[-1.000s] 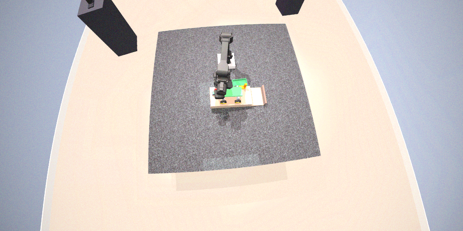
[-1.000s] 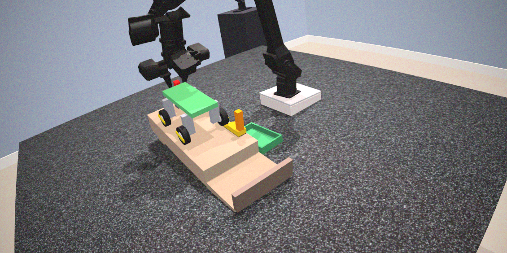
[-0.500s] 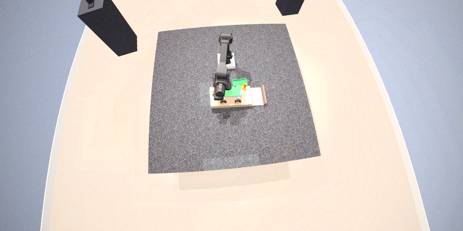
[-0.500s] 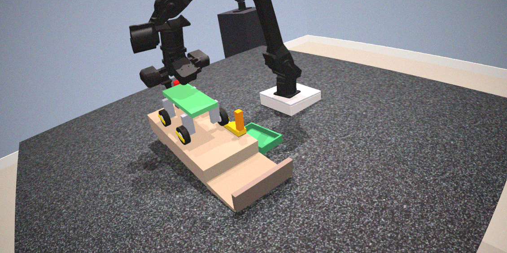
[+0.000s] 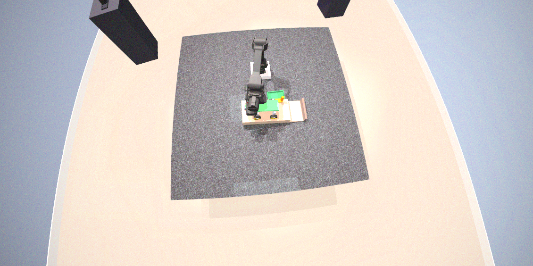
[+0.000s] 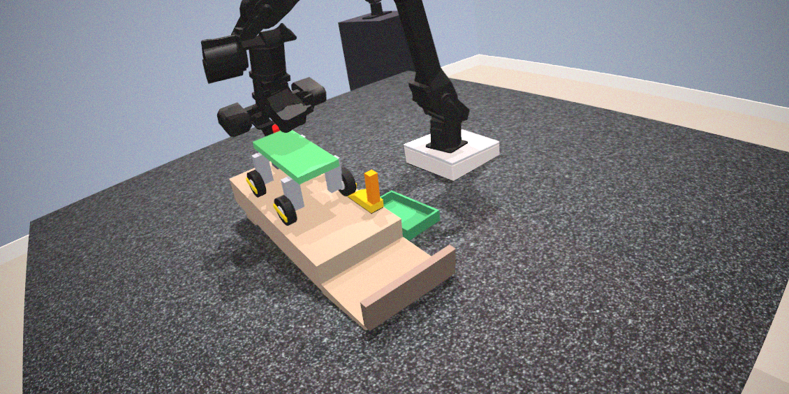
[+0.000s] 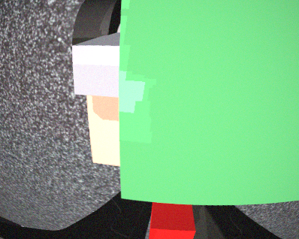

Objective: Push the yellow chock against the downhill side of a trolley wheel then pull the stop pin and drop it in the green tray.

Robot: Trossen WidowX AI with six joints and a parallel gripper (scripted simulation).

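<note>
Now: gripper tip 210 mm to the right of the green tray, 140 mm above it and 70 mm past it. Round my gripper tip: green-topped trolley (100 mm to the left, 40 mm ahead, 20 mm below); red-headed stop pin (right at my gripper tip); yellow chock (210 mm to the left, 50 mm below, 10 mm behind).
</note>
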